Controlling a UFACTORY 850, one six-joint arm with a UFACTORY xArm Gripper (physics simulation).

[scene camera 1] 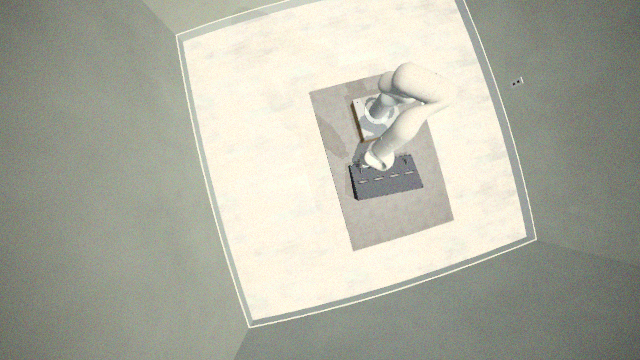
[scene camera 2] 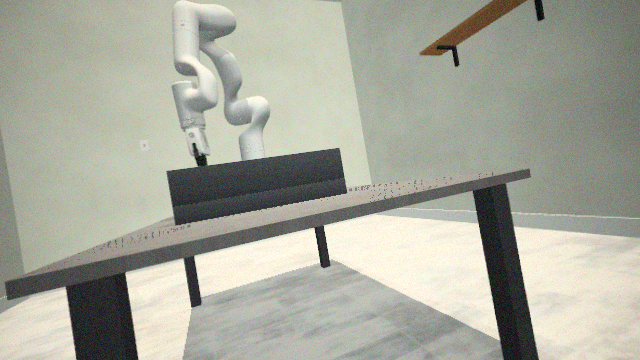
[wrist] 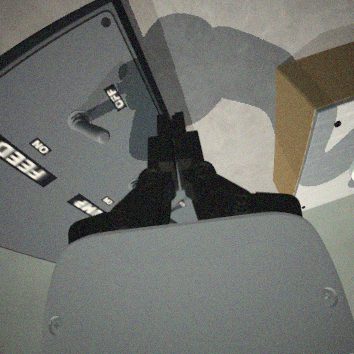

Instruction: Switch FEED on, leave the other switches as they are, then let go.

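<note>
The dark switch panel [scene camera 1: 390, 189] [scene camera 2: 260, 175] [wrist: 55, 65] lies on the table. In the wrist view, the FEED lever [wrist: 91, 128] stands at the upper left between its OFF label [wrist: 116, 97] and ON label [wrist: 40, 146]; its tip appears nearer OFF, but its exact tilt is unclear. The FEED label [wrist: 25, 164] is at the left edge. A second label [wrist: 86, 204], ending in "MP", is below, its lever mostly hidden by the fingers. My gripper [scene camera 2: 201, 161] [wrist: 172, 130] is shut and empty, above the panel's edge, right of the FEED lever and apart from it in the image.
The wood-sided base block [scene camera 1: 356, 120] [wrist: 291, 130] under the arm stands near the panel, at the right in the wrist view. The table [scene camera 1: 400, 222] [scene camera 2: 300, 223] carries both. A wooden wall shelf [scene camera 2: 475, 26] is high at the right in scene camera 2.
</note>
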